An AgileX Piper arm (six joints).
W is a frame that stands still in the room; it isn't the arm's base.
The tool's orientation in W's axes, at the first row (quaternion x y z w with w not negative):
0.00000 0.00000 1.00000 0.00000
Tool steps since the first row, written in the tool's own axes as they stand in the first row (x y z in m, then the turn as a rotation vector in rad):
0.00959 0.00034 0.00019 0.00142 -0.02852 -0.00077
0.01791 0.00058 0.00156 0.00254 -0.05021 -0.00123
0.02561 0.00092 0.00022 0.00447 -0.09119 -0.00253
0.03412 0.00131 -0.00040 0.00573 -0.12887 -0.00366
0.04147 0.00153 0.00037 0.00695 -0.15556 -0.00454
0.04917 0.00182 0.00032 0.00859 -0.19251 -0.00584
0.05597 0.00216 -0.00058 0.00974 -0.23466 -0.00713
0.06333 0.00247 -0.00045 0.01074 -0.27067 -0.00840
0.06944 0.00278 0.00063 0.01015 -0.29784 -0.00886
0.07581 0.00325 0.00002 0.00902 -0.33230 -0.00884
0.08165 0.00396 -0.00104 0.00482 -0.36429 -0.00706
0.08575 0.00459 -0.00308 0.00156 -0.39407 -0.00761
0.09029 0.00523 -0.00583 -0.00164 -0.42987 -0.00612
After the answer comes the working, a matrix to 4 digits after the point.
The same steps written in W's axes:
-0.00959 -0.00034 0.00019 -0.00142 0.02852 -0.00077
-0.01791 -0.00058 0.00156 -0.00254 0.05021 -0.00123
-0.02561 -0.00092 0.00022 -0.00447 0.09119 -0.00253
-0.03412 -0.00131 -0.00040 -0.00573 0.12887 -0.00366
-0.04147 -0.00153 0.00037 -0.00695 0.15556 -0.00454
-0.04917 -0.00182 0.00032 -0.00859 0.19251 -0.00584
-0.05597 -0.00216 -0.00058 -0.00974 0.23466 -0.00713
-0.06333 -0.00247 -0.00045 -0.01074 0.27067 -0.00840
-0.06944 -0.00278 0.00063 -0.01015 0.29784 -0.00886
-0.07581 -0.00325 0.00002 -0.00902 0.33230 -0.00884
-0.08165 -0.00396 -0.00104 -0.00482 0.36429 -0.00706
-0.08575 -0.00459 -0.00308 -0.00156 0.39407 -0.00761
-0.09029 -0.00523 -0.00583 0.00164 0.42987 -0.00612

The tool's axes in the first row as the columns of a matrix, in W's axes (rounded; the answer above uses it unrounded):
-1.0000 0.0000 0.0000
0.0000 -1.0000 0.0000
0.0000 0.0000 1.0000

